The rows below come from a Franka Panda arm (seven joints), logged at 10 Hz.
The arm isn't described. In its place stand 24 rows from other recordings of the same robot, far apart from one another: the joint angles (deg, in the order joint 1, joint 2, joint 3, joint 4, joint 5, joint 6, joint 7), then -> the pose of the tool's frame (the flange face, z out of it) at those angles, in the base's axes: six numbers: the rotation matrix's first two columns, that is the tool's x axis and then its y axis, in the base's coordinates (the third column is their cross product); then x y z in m.
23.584, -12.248, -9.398, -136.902, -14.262, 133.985, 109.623 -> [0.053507, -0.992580, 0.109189, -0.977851, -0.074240, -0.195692, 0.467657, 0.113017, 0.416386]
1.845, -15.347, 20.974, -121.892, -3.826, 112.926, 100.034 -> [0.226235, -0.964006, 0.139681, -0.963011, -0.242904, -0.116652, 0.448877, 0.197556, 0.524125]
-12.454, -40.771, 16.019, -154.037, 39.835, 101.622, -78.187 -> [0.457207, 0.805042, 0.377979, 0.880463, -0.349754, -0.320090, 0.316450, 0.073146, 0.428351]
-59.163, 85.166, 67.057, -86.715, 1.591, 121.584, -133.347 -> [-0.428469, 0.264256, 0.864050, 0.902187, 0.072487, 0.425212, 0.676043, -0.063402, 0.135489]
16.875, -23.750, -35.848, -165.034, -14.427, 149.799, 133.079 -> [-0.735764, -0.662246, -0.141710, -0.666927, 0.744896, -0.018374, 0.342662, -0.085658, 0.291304]
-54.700, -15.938, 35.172, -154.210, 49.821, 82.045, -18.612 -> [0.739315, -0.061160, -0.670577, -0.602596, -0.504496, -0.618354, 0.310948, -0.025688, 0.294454]
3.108, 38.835, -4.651, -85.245, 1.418, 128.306, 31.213 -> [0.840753, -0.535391, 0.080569, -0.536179, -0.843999, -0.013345, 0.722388, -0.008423, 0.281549]
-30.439, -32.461, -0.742, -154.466, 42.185, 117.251, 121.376 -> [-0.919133, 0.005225, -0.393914, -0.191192, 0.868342, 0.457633, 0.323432, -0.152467, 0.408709]
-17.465, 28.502, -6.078, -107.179, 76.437, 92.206, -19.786 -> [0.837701, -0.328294, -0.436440, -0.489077, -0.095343, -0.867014, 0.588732, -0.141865, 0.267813]
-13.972, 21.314, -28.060, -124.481, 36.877, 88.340, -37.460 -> [0.843447, -0.167041, -0.510583, -0.509651, -0.549324, -0.662193, 0.377208, -0.260035, 0.215449]
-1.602, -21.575, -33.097, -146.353, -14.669, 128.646, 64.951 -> [0.020798, -0.999707, 0.012351, -0.999498, -0.021086, -0.023664, 0.345427, -0.242986, 0.379598]
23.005, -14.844, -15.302, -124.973, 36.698, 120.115, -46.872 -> [0.746183, 0.459414, 0.481820, 0.650548, -0.656911, -0.381124, 0.490515, 0.087028, 0.520947]
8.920, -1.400, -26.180, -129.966, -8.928, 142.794, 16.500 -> [0.860052, -0.439731, 0.258743, -0.464064, -0.884963, 0.038546, 0.513985, -0.159425, 0.392553]
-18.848, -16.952, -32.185, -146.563, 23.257, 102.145, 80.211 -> [-0.724530, -0.459187, -0.514008, -0.681908, 0.586067, 0.437637, 0.263318, -0.260273, 0.337212]
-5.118, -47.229, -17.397, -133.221, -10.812, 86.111, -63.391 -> [0.697504, 0.716322, 0.019268, 0.716490, -0.696734, -0.034702, 0.259060, -0.164044, 0.594335]
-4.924, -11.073, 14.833, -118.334, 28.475, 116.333, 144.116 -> [-0.799558, -0.501608, -0.330296, -0.588989, 0.762454, 0.267874, 0.505021, 0.123379, 0.533752]
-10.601, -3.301, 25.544, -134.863, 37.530, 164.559, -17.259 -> [0.850937, -0.097120, 0.516211, 0.069404, -0.953352, -0.293772, 0.521475, 0.105203, 0.407504]
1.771, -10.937, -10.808, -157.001, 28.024, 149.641, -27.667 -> [0.986359, -0.106540, 0.125480, -0.070290, -0.961906, -0.264190, 0.390070, -0.069262, 0.282005]
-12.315, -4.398, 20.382, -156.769, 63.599, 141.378, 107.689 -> [-0.899258, -0.346912, -0.266435, -0.435889, 0.761596, 0.479555, 0.370700, 0.047577, 0.228413]
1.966, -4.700, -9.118, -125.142, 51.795, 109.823, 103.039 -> [-0.657141, -0.456720, -0.599644, -0.748420, 0.489942, 0.447017, 0.512566, -0.009269, 0.433362]
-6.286, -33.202, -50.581, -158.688, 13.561, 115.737, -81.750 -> [0.824035, 0.266100, 0.500157, 0.507416, -0.739313, -0.442657, 0.220541, -0.242471, 0.315233]
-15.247, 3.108, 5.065, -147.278, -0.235, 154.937, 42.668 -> [0.604315, -0.794730, 0.056637, -0.792835, -0.606862, -0.055957, 0.450103, -0.080360, 0.251408]
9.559, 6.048, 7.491, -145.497, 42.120, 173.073, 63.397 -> [0.078282, -0.978758, -0.189483, -0.933271, -0.005117, -0.359137, 0.468662, 0.092136, 0.263588]
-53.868, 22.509, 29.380, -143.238, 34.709, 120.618, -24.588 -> [0.814946, -0.199119, -0.544256, -0.543235, -0.589615, -0.597703, 0.366317, -0.108187, 0.131683]
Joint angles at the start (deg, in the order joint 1, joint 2, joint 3, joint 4, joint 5, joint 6, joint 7): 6.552, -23.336, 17.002, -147.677, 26.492, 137.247, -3.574
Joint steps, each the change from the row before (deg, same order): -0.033, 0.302, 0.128, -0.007, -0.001, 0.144, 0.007; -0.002, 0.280, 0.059, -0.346, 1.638, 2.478, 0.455; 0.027, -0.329, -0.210, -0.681, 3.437, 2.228, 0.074; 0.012, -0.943, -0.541, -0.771, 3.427, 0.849, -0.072; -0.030, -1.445, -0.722, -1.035, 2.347, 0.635, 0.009
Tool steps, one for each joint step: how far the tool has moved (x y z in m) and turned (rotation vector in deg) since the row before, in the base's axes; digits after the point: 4 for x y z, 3 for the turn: 0.0004, 0.0006, -0.0021, -0.070, 0.164, 0.041; 0.0029, -0.0011, -0.0003, 1.418, -1.249, -2.033; 0.0010, -0.0041, 0.0010, 2.685, -0.954, -3.003; -0.0014, -0.0065, 0.0023, 2.688, -0.210, -2.819; -0.0029, -0.0086, 0.0034, 1.912, -0.490, -2.429
